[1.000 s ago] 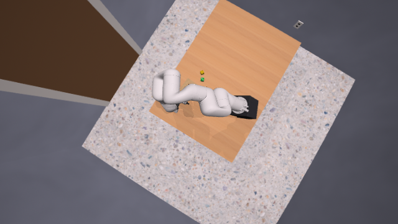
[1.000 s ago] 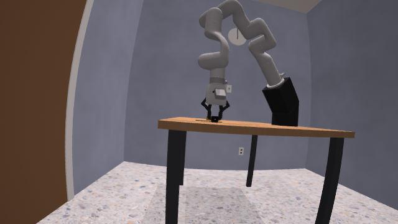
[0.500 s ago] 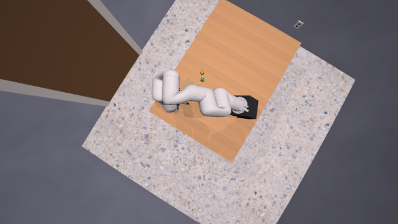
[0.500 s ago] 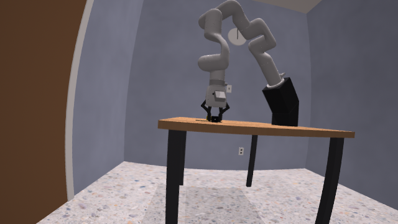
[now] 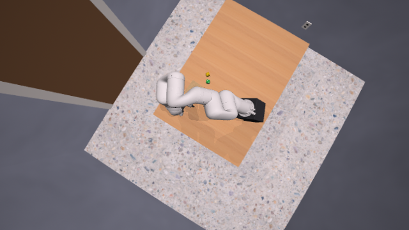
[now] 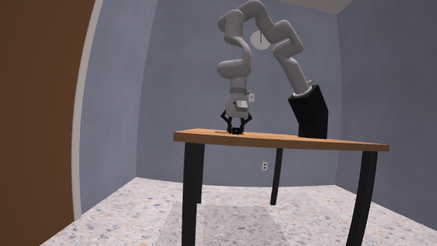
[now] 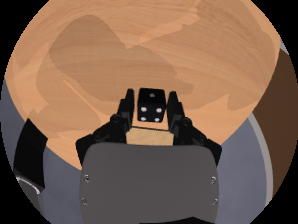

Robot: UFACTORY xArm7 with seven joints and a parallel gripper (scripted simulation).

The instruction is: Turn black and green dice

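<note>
Now: the black die 10 mm below my hand. Also, from my hand: yellow die (320 mm to the right, 10 mm below, 10 mm behind); tan mat (140 mm to the right, 20 mm below, 10 mm ahead); green die (270 mm to the right, 50 mm behind, 10 mm below).
</note>
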